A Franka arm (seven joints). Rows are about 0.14 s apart.
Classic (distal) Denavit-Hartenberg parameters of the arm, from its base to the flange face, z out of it. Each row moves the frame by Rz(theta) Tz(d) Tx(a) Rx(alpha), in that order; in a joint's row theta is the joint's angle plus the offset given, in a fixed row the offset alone. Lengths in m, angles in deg.
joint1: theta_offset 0; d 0.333; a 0; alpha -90
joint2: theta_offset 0; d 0; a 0; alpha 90
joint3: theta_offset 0; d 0.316; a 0.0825; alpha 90
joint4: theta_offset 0; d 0; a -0.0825; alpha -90
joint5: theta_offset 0; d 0.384; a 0; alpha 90
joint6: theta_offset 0; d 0; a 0.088; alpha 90
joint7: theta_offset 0; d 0.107; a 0; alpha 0
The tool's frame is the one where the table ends.
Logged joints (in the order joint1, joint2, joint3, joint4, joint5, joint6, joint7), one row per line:
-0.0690 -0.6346 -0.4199 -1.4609 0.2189 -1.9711 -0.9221
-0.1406 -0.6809 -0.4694 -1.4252 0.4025 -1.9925 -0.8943
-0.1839 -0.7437 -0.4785 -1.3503 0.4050 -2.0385 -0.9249
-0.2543 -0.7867 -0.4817 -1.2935 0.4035 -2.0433 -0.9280
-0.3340 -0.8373 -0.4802 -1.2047 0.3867 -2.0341 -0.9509
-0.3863 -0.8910 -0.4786 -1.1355 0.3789 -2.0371 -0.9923
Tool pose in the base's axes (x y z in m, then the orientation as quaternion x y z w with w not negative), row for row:
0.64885 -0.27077 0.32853 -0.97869 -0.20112 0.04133 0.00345
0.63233 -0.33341 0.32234 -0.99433 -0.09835 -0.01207 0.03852
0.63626 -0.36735 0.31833 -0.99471 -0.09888 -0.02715 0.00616
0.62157 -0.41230 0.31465 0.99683 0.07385 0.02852 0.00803
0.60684 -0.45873 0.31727 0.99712 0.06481 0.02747 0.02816
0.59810 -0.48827 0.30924 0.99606 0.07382 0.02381 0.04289
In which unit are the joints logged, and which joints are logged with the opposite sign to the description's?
The joints are logged in radians. Opposite sign: joint2, joint6.
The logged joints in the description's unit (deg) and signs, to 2 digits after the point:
-3.95 36.36 -24.06 -83.70 12.54 112.94 -52.83
-8.06 39.01 -26.89 -81.66 23.06 114.16 -51.24
-10.54 42.61 -27.42 -77.37 23.20 116.80 -52.99
-14.57 45.07 -27.60 -74.11 23.12 117.07 -53.17
-19.14 47.97 -27.51 -69.02 22.16 116.55 -54.48
-22.13 51.05 -27.42 -65.06 21.71 116.72 -56.85

